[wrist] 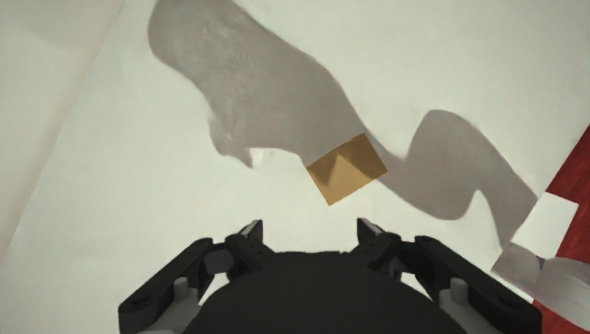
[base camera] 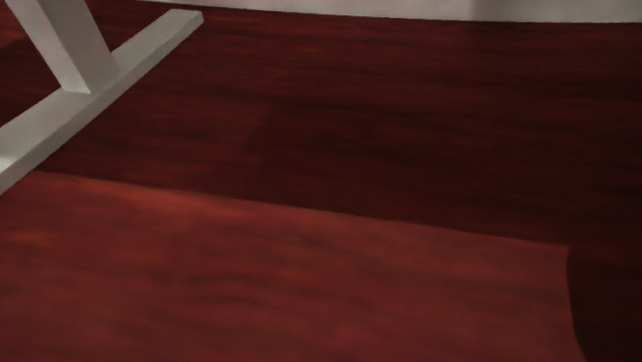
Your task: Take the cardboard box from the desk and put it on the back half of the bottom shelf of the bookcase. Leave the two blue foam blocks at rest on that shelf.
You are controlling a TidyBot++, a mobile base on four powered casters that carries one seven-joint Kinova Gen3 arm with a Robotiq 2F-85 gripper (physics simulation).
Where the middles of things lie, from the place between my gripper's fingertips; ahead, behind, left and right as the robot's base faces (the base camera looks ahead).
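My gripper is now 10 cm above the tan cardboard box (wrist: 354, 164), and it is also 6 cm to the left of the box and 3 cm past it.
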